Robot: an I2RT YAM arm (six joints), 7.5 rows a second.
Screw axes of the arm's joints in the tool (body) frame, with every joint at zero. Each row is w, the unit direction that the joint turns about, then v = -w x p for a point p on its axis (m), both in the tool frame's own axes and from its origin. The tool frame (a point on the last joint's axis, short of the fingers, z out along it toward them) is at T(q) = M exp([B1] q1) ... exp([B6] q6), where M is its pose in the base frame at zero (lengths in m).
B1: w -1 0 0 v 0 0.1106 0
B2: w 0 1 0 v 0.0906 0 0.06
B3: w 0 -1 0 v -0.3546 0 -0.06
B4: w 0 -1 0 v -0.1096 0 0
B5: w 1 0 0 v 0 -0.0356 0
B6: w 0 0 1 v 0 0 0
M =
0 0 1 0.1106
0 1 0 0
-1 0 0 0.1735
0 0 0 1
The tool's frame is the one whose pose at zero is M.
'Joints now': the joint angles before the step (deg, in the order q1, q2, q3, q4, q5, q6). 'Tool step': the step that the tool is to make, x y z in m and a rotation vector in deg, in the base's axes. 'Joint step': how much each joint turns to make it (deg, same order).
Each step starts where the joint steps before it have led.
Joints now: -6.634, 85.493, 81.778, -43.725, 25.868, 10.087
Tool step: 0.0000, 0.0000, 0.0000, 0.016, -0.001, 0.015
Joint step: -0.002, -0.001, 0.000, -0.001, -0.024, -0.002
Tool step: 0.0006, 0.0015, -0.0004, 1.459, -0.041, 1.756
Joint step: 0.055, 0.006, 0.012, -0.009, -2.222, -0.297
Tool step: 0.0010, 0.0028, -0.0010, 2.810, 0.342, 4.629
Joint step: -0.018, -0.007, -0.023, -0.044, -5.170, -1.676
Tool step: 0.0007, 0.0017, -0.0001, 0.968, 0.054, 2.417
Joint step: 0.073, -0.008, -0.009, 0.173, -2.289, -1.130
